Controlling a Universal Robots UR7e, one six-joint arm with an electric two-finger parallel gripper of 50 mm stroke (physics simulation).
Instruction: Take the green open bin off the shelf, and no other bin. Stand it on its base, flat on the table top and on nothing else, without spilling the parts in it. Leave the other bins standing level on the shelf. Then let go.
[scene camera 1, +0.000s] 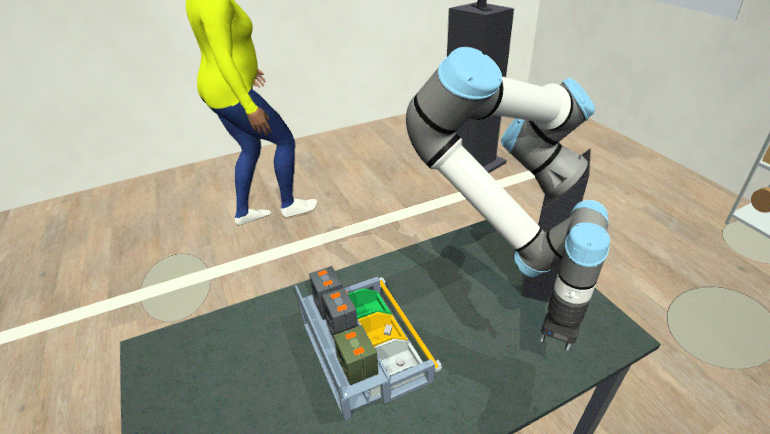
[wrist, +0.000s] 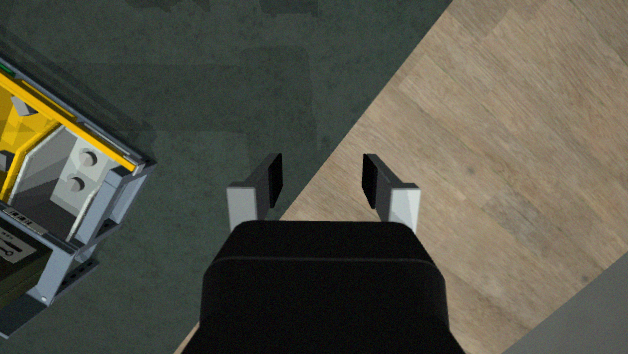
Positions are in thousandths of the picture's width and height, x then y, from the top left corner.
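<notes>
My gripper (scene camera 1: 721, 789), (wrist: 514, 482). Grey bin (scene camera 1: 505, 812), (wrist: 66, 547). Yellow bin (scene camera 1: 486, 748). Green open bin (scene camera 1: 477, 697). Olive case (scene camera 1: 463, 817).
</notes>
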